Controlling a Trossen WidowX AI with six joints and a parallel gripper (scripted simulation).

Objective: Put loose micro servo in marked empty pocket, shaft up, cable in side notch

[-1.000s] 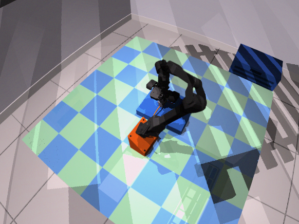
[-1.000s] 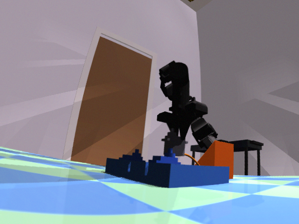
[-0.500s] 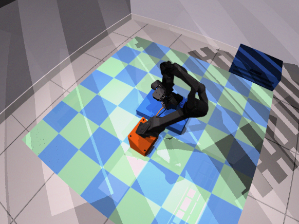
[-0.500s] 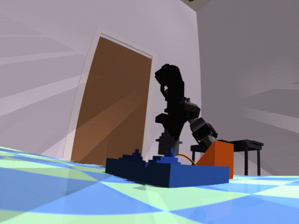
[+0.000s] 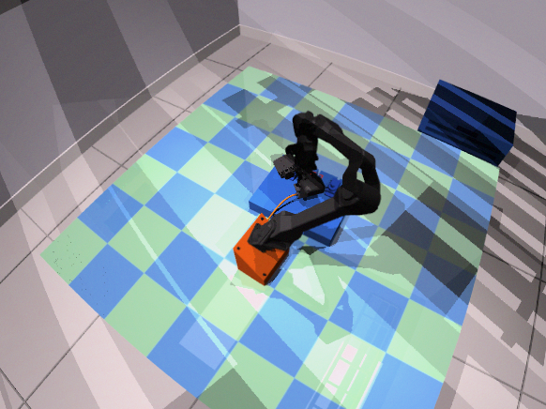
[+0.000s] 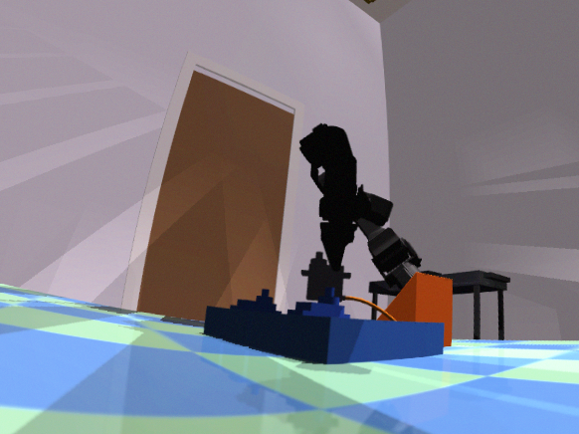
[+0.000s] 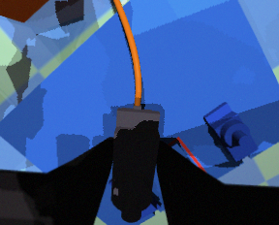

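Right now the blue deck is 100 mm below my gripper tip and 10 mm behind it.
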